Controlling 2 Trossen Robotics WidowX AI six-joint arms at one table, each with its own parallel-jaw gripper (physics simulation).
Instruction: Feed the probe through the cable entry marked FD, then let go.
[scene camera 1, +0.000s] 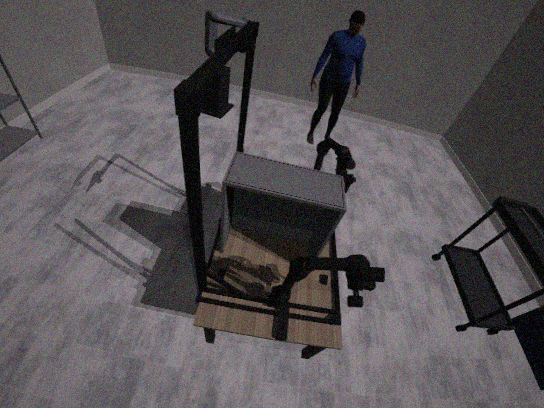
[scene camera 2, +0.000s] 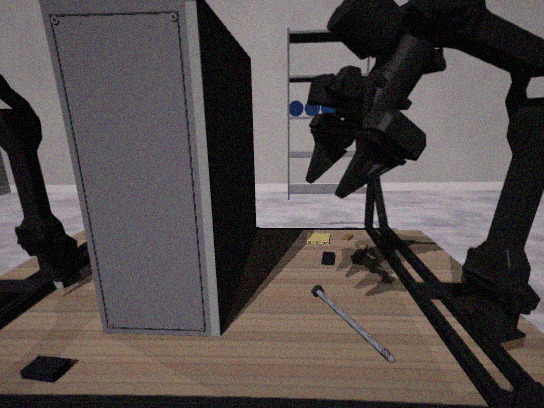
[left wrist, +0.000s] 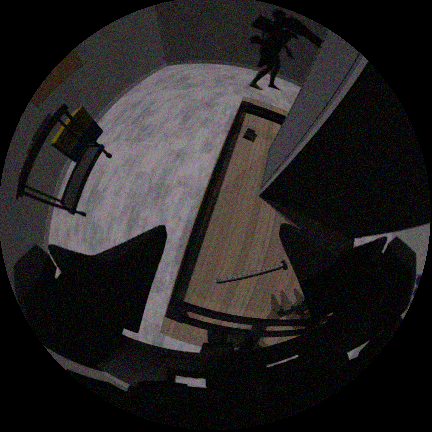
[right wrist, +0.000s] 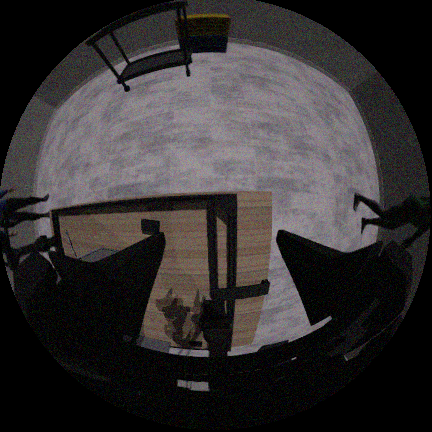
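Pixels of known places: left gripper, fingertip midpoint: (scene camera 2: 321, 188) (left wrist: 224, 230); right gripper, fingertip midpoint: (scene camera 1: 351, 293) (left wrist: 259, 64) (right wrist: 222, 237); left arm's base at its link origin: (scene camera 2: 493, 328) (left wrist: 216, 335) (right wrist: 54, 240); right arm's base at its link origin: (scene camera 1: 274, 301) (scene camera 2: 58, 275) (right wrist: 214, 305).
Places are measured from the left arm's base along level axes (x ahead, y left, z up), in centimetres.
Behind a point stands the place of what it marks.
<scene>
The probe, a thin grey rod with a dark knob (scene camera 2: 354, 324) {z -0.6, x 22.7, y -8.5 cm} (left wrist: 252, 274) {z -0.4, x 22.4, y -10.8 cm}, lies on the wooden table beside the tall grey cabinet (scene camera 1: 285, 177) {z 54.5, x 47.8, y -44.1 cm} (scene camera 2: 135, 175) {z 28.5, x 58.7, y -18.4 cm} (left wrist: 345, 175). The cabinet side towards the probe is almost black. The FD mark and its cable entry cannot be made out in any view. My left gripper (scene camera 2: 326, 188) {z 28.2, x 34.0, y 0.0 cm} (left wrist: 224, 230) {z 28.2, x 34.0, y 0.0 cm} is open and empty, tilted downward, high above the table on the probe's side of the cabinet. My right gripper (right wrist: 222, 237) {z 25.2, x 93.9, y -17.3 cm} is open and empty, above the table's edge on the cabinet's other side.
A dark block (scene camera 1: 323, 279) {z -0.5, x 75.0, y -15.3 cm} (scene camera 2: 48, 368) {z -0.5, x 74.1, y -13.3 cm} (left wrist: 249, 134) {z -0.5, x 73.6, y -14.2 cm} (right wrist: 150, 226) {z -0.5, x 75.4, y -14.7 cm} lies near the table edge. A yellow block (scene camera 2: 318, 238) {z -1.0, x 11.0, y -51.3 cm} and a small black block (scene camera 2: 328, 258) {z -0.5, x 14.9, y -35.8 cm} lie behind the probe. A black overhead frame (scene camera 1: 190, 200) {z 67.6, x 71.8, y -83.8 cm} rises from the table. A person (scene camera 1: 345, 55) stands beyond.
</scene>
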